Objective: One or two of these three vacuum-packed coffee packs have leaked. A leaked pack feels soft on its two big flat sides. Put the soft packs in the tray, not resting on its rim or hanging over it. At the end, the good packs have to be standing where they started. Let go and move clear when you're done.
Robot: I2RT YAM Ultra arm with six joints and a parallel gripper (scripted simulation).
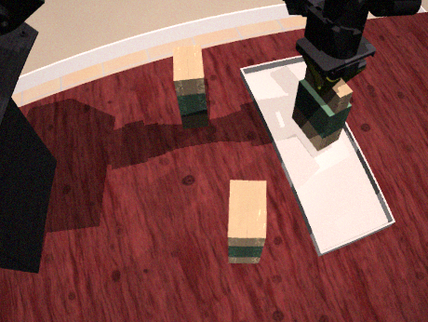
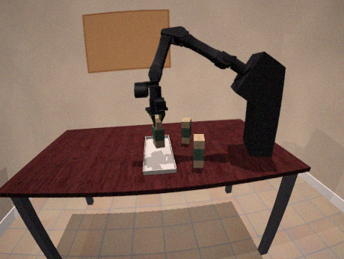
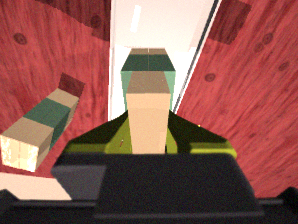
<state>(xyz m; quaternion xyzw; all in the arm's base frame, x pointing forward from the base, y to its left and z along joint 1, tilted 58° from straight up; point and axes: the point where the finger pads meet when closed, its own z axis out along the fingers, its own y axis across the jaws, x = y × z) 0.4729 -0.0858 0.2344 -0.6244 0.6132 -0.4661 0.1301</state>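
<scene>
The white tray lies 10 mm to the right of my hand and 160 mm below it.
</scene>
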